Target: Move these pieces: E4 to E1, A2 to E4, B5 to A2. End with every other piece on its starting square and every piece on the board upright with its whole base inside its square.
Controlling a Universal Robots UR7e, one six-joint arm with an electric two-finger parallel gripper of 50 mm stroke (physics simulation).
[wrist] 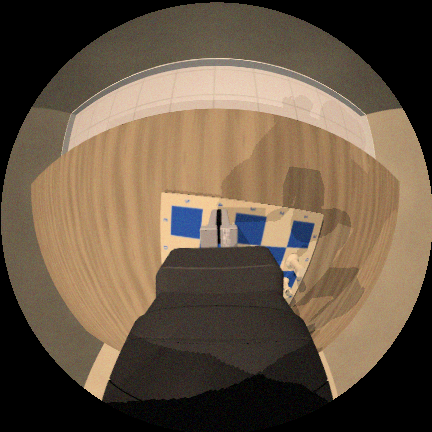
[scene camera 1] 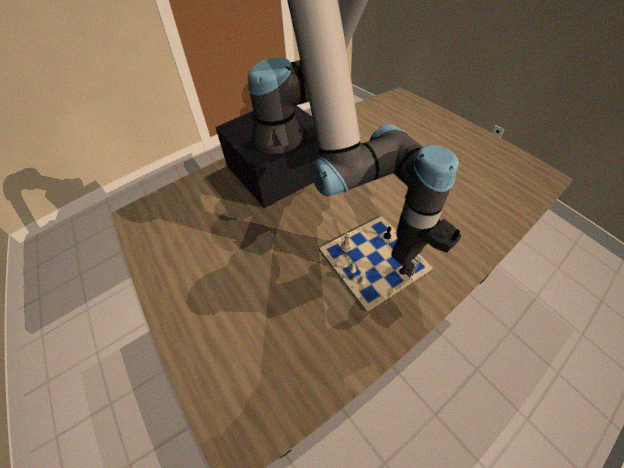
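Observation:
My gripper [scene camera 1: 409, 272] [wrist: 219, 218] is shut, low over E4. The wrist view shows its fingers together with a narrow dark line between them and no piece held there. In the scene view the black E4 piece [scene camera 1: 402, 271] shows in part at the left of the fingers; whether it stands upright cannot be told. In the wrist view it is hidden. A tall white piece [scene camera 1: 345, 243] stands on A2 and a black piece [scene camera 1: 387, 233] stands on B5. E1, a blue corner square [scene camera 1: 369, 293] [wrist: 302, 233], holds no piece.
White pieces stand on C1 [scene camera 1: 353, 269] [wrist: 287, 286] and on D1 [scene camera 1: 360, 279] [wrist: 293, 263], along the board's 1 side. The blue and cream board [scene camera 1: 366, 306] [wrist: 166, 210] lies on the wooden table [scene camera 1: 282, 367] [wrist: 120, 175]. The gripper body covers much of the board in the wrist view.

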